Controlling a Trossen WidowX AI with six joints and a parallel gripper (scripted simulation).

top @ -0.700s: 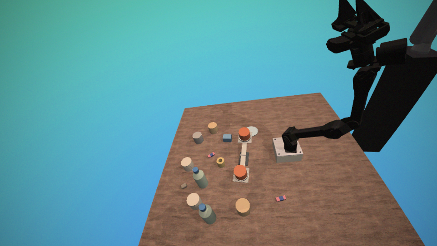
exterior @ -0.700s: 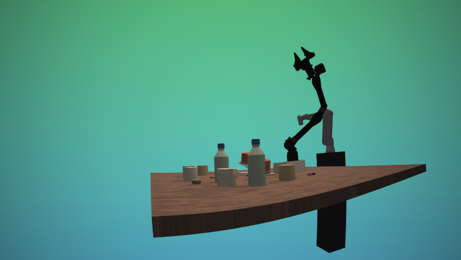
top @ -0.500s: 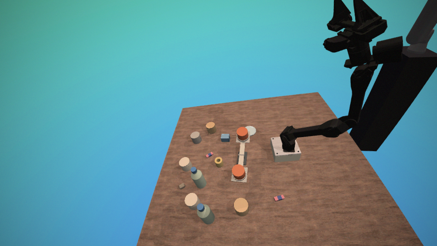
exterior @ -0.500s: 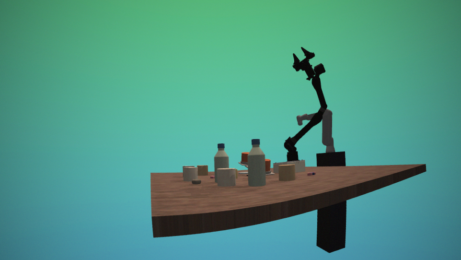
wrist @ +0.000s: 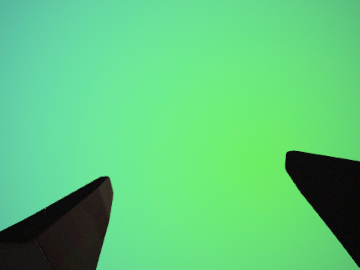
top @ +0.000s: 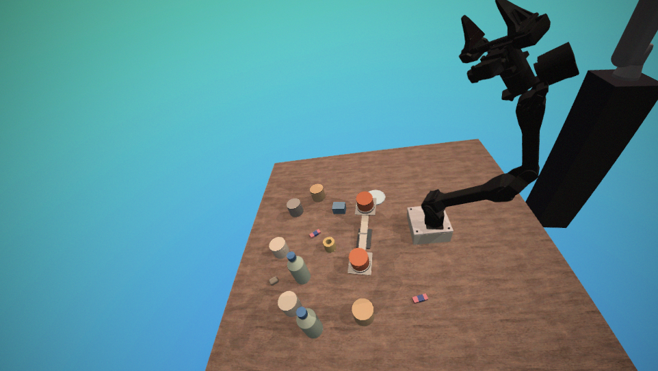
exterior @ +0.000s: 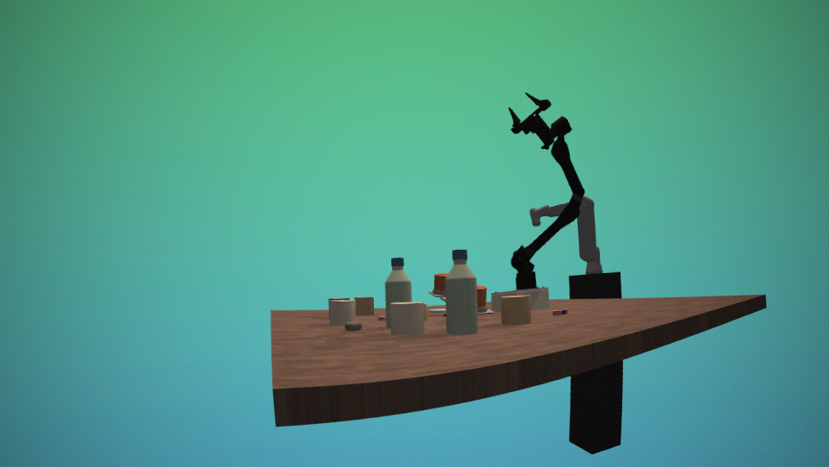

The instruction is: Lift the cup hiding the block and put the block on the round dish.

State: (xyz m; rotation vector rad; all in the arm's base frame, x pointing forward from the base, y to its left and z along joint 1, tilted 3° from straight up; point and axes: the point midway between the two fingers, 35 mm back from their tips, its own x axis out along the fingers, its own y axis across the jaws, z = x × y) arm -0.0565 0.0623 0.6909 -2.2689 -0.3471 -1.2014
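Now: the orange cup 73 cm below my gripper tip, 30 cm ahead of it and 18 cm to the left of it. The rest, counted from my gripper tip: pale round dish: 79 cm below, 28 cm ahead, 23 cm to the right; then grey block: 75 cm below, 30 cm ahead, 15 cm to the left; then yellow ring: 77 cm below, 44 cm ahead, 8 cm to the left.
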